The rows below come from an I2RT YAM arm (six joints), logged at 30 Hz.
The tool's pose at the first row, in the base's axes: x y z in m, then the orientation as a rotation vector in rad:
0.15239 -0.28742 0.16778 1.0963 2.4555 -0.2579
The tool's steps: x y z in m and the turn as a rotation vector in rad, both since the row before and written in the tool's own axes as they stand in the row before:
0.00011 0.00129 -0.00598 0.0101 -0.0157 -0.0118
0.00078 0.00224 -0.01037 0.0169 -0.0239 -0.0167
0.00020 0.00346 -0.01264 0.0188 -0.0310 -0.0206
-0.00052 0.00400 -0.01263 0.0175 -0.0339 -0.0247
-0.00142 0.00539 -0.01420 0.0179 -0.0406 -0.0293
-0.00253 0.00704 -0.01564 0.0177 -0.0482 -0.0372
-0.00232 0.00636 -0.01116 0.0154 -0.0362 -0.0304
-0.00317 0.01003 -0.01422 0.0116 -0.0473 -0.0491
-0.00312 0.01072 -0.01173 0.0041 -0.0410 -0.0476
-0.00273 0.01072 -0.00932 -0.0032 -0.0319 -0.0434
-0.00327 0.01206 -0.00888 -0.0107 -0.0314 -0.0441
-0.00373 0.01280 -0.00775 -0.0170 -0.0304 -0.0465
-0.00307 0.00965 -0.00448 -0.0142 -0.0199 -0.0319
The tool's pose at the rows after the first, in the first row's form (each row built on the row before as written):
0.15141 -0.28446 0.17305 1.0803 2.4501 -0.2818
0.14933 -0.27876 0.18179 1.0579 2.4408 -0.3194
0.14774 -0.27146 0.19256 1.0287 2.4271 -0.3635
0.14690 -0.26382 0.20336 0.9928 2.4123 -0.4080
0.14696 -0.25458 0.21550 0.9488 2.3932 -0.4566
0.14815 -0.24350 0.22878 0.8922 2.3705 -0.5096
0.14998 -0.23434 0.23790 0.8479 2.3536 -0.5522
0.15349 -0.22083 0.24876 0.7756 2.3356 -0.6002
0.15785 -0.20750 0.25685 0.7048 2.3216 -0.6357
0.16240 -0.19493 0.26237 0.6398 2.3135 -0.6579
0.16779 -0.18139 0.26712 0.5711 2.3063 -0.6708
0.17380 -0.16768 0.27081 0.4975 2.3009 -0.6766
0.17866 -0.15790 0.27262 0.4464 2.2978 -0.6772

